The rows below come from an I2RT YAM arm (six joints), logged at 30 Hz.
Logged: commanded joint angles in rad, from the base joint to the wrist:
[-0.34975, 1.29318, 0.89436, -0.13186, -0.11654, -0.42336]
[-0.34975, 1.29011, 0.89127, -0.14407, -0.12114, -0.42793]
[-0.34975, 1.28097, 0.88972, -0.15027, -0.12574, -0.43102]
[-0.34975, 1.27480, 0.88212, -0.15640, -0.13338, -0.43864]
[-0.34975, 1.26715, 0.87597, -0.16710, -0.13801, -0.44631]
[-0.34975, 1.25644, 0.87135, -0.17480, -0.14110, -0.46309]
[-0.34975, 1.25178, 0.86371, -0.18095, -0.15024, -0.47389]
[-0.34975, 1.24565, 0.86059, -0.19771, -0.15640, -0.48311]
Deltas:
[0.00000, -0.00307, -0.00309, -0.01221, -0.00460, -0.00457]
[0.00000, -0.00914, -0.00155, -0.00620, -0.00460, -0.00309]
[0.00000, -0.00617, -0.00760, -0.00613, -0.00764, -0.00762]
[0.00000, -0.00765, -0.00615, -0.01070, -0.00463, -0.00767]
[0.00000, -0.01071, -0.00462, -0.00770, -0.00309, -0.01678]
[0.00000, -0.00466, -0.00764, -0.00615, -0.00914, -0.01080]
[0.00000, -0.00613, -0.00312, -0.01676, -0.00616, -0.00922]

